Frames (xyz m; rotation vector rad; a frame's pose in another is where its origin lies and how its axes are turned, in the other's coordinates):
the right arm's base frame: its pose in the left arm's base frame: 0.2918 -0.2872 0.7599 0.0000 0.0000 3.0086
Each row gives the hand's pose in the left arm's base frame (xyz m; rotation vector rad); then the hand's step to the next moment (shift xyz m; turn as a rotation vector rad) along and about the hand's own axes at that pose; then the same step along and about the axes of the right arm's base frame.
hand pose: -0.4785 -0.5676 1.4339 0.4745 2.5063 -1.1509
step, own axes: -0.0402 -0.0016 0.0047 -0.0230 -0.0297 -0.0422
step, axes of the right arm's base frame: -0.0368 0.0061 0.0157 0.0009 -0.0107 0.0555
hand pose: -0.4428 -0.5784 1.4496 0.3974 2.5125 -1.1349
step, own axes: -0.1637 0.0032 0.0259 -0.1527 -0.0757 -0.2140
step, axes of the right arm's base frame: -0.1568 0.0146 0.0519 -0.0507 -0.1059 0.2471
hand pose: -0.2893 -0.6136 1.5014 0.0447 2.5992 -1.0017
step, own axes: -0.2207 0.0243 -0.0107 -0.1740 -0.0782 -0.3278
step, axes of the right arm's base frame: -0.1992 -0.0735 0.0659 -0.0248 -0.1779 0.3340
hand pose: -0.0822 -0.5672 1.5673 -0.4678 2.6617 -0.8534
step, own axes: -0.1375 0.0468 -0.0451 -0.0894 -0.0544 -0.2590
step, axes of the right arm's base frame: -0.0808 -0.1247 0.0326 0.0231 -0.1215 0.2505
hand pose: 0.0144 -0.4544 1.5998 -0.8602 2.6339 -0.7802
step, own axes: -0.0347 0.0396 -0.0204 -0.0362 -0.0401 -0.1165
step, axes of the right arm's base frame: 0.0067 -0.0560 -0.0029 0.0046 -0.0422 0.1212
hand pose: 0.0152 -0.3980 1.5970 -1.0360 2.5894 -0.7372
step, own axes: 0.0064 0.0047 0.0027 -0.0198 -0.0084 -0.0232
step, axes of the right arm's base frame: 0.0057 0.0033 -0.0051 -0.0071 -0.0181 0.0250
